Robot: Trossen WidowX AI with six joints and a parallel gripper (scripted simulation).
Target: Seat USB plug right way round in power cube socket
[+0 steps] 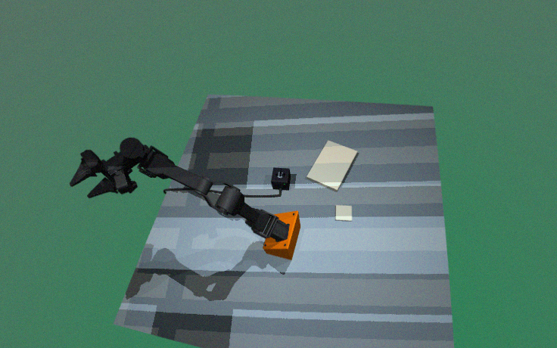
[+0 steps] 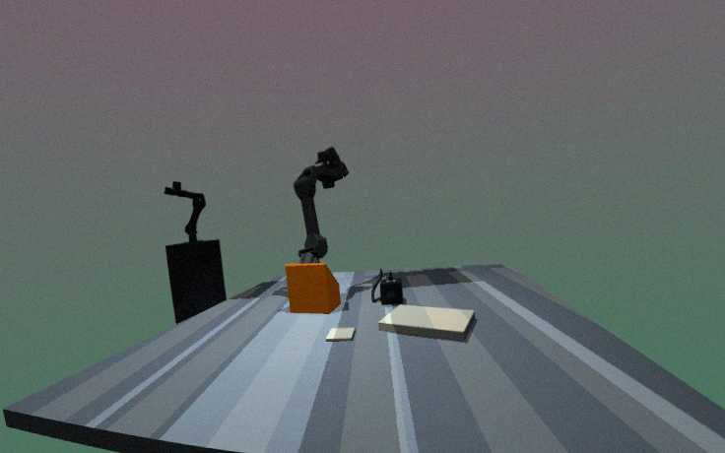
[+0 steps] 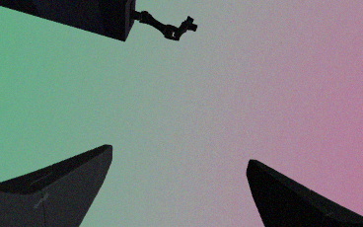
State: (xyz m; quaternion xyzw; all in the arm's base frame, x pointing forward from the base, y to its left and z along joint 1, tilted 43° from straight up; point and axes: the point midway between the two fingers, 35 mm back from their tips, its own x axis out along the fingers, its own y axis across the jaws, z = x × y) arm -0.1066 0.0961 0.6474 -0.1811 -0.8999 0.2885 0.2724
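Now: gripper tip 48 cm above the dark USB plug, 47 cm to the left of it and 37 cm short of it. From my gripper tip the other things lie so: flat cream slab: 70 cm to the right, 56 cm below, 49 cm ahead; small cream tile: 76 cm to the right, 57 cm below, 24 cm ahead.
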